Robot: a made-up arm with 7 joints. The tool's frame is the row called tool. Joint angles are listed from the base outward. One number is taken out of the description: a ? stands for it. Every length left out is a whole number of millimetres.
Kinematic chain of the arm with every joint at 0, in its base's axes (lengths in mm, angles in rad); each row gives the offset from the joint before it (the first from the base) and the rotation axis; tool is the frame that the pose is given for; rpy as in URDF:
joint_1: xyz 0 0 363 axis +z
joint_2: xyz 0 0 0 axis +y
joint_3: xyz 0 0 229 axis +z
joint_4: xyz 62 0 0 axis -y
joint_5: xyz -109 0 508 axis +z
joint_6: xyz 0 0 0 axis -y
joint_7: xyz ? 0 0 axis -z
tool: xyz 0 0 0 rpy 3.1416 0 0
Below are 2 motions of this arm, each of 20 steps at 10 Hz.
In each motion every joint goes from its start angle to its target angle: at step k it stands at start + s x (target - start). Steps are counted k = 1, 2, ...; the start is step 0. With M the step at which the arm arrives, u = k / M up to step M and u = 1 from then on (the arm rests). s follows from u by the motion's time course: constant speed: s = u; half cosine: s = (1 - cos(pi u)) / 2; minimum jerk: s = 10 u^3 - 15 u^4 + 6 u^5.
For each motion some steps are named. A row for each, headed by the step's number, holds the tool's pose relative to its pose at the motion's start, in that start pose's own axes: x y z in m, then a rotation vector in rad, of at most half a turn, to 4 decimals.
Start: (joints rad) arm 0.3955 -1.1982 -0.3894 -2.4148 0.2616 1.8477 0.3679
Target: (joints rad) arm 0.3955 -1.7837 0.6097 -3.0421 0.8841 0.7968 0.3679
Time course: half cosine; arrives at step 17
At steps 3, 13, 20:
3: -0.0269 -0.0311 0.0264 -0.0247 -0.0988 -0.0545
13: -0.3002 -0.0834 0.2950 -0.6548 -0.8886 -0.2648
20: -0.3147 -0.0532 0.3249 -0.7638 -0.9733 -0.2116

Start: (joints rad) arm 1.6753 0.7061 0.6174 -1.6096 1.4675 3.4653 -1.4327
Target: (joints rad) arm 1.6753 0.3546 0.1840 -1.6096 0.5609 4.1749 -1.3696
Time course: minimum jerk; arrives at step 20
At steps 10, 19, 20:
10: 0.1182 0.0672 -0.1020 -0.5491 0.4125 -0.4021
19: 0.1834 0.1048 -0.2196 -1.0670 0.8958 -0.7398
20: 0.1835 0.1049 -0.2199 -1.0681 0.8970 -0.7405

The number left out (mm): 110
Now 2 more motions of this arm.
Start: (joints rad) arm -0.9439 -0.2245 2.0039 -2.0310 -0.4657 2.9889 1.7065
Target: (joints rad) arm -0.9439 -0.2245 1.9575 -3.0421 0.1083 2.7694 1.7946
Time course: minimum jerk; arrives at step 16
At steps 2, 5, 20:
2: -0.0014 0.0075 0.0049 -0.0193 -0.0054 0.0098
5: -0.0169 0.0890 0.0474 -0.2190 -0.0534 0.1102
20: -0.1098 0.5554 0.0259 -1.2670 -0.0780 0.5906

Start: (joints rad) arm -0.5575 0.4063 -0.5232 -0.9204 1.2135 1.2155 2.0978
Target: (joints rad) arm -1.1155 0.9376 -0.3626 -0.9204 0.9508 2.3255 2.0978
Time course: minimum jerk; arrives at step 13
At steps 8, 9, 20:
8: 0.3226 -0.1700 -0.1024 0.8078 -0.1063 0.4733
9: 0.3854 -0.1774 -0.1161 0.9399 -0.1000 0.5381
20: 0.4790 -0.1779 -0.1314 1.1306 -0.0785 0.6258

